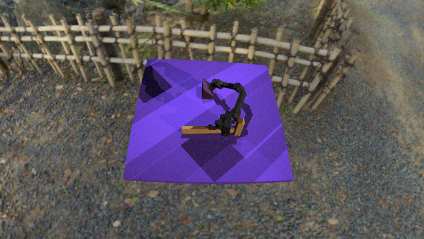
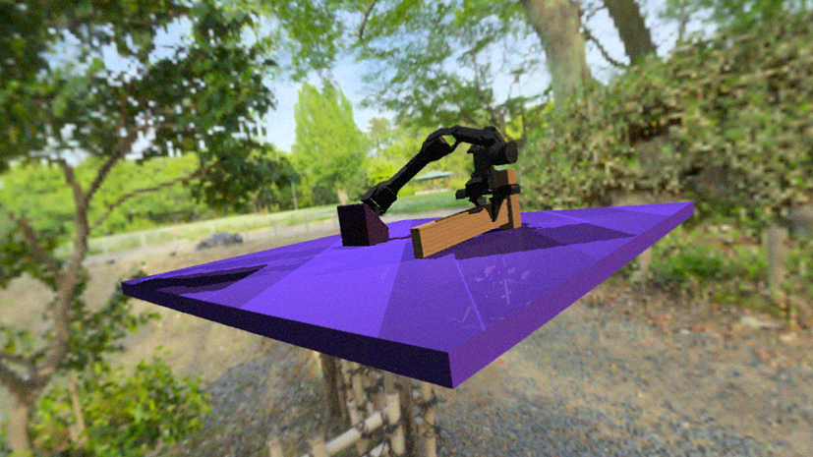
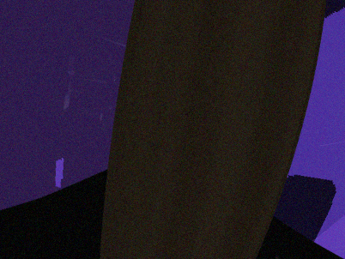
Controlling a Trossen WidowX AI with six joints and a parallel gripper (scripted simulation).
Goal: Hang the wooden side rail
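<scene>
My gripper tip is now 11 cm to the right of the wooden headboard post, 5 cm below it and 1 cm short of it.
</scene>
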